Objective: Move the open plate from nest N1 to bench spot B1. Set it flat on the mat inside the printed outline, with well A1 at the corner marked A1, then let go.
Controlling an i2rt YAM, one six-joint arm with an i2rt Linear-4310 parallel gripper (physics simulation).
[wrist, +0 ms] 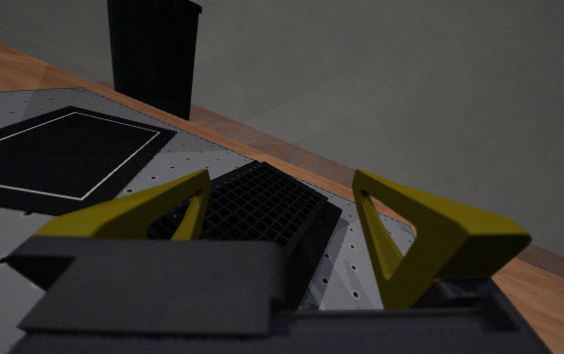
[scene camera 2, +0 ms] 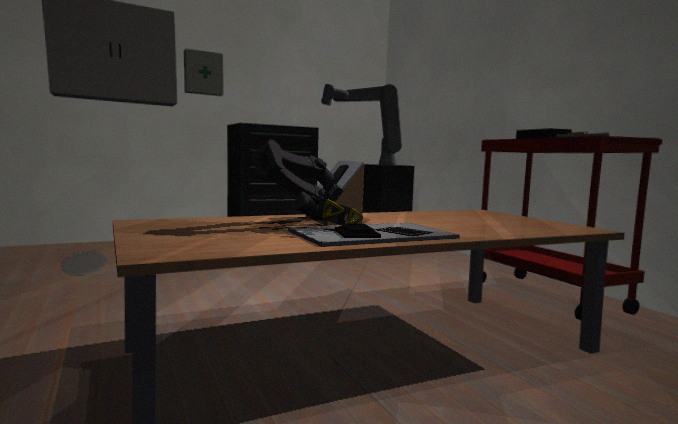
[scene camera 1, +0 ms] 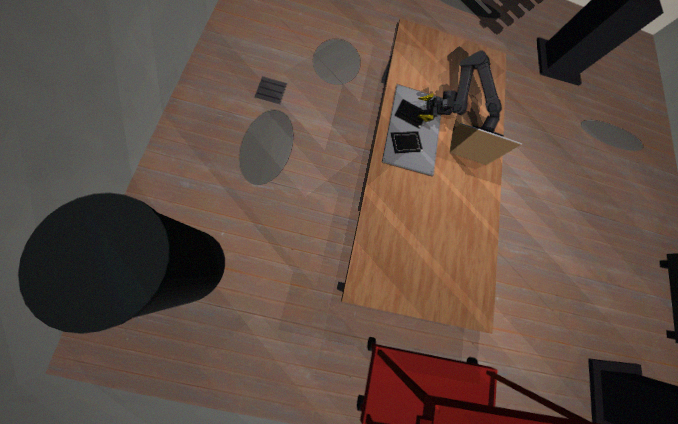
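Pixels of known places: gripper, fingertip midpoint: (wrist: 281,177) (scene camera 2: 353,214) (scene camera 1: 418,107); arm's base, link origin: (scene camera 1: 486,131).
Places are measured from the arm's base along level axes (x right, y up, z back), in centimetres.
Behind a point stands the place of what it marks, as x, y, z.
The open black well plate (scene camera 1: 408,112) {9.6, -11.7, -40.3} (scene camera 2: 357,230) {14.1, -12.1, -43.4} (wrist: 270,205) {11.4, -12.1, -38.6} sits in the dark nest N1 (wrist: 314,255) {16.1, -13.1, -36.0} on the grey perforated board (scene camera 1: 424,162) {-18.2, -14.2, -27.6} (scene camera 2: 442,234) {-17.3, -14.2, -49.0} (wrist: 167,162) {-0.6, -14.2, -41.8}. My gripper (scene camera 1: 421,107) {11.5, -7.7, -36.3} (scene camera 2: 345,214) {11.5, -7.7, -36.3} (wrist: 281,177) {11.5, -7.7, -36.3} is open, low over the plate, and its yellow fingers stand wide apart. In the wrist view the left finger overlaps the plate's left part and the right finger is clear of its right side. The black mat of spot B1 (scene camera 1: 406,142) {-8.3, -14.1, -39.1} (scene camera 2: 406,231) {-8.3, -14.1, -40.4} (wrist: 65,155) {-7.1, -14.0, -37.2} lies beside the nest, with a white printed outline (wrist: 120,166) {-2.9, -14.0, -38.4}. The A1 marks are not readable.
The board lies on the wooden table (scene camera 1: 425,225) {-53.8, -15.5, -24.0} (scene camera 2: 200,240) {60.0, -15.5, -25.3}. A tilted panel (scene camera 1: 482,145) {-8.9, -0.4, -2.1} (scene camera 2: 357,187) {-5.1, -0.5, -11.7} stands near the arm's base. A dark bin (scene camera 1: 95,265) (wrist: 152,55) stands on the floor. A red cart (scene camera 1: 450,367) (scene camera 2: 570,145) and another arm (scene camera 2: 391,120) are beyond the table.
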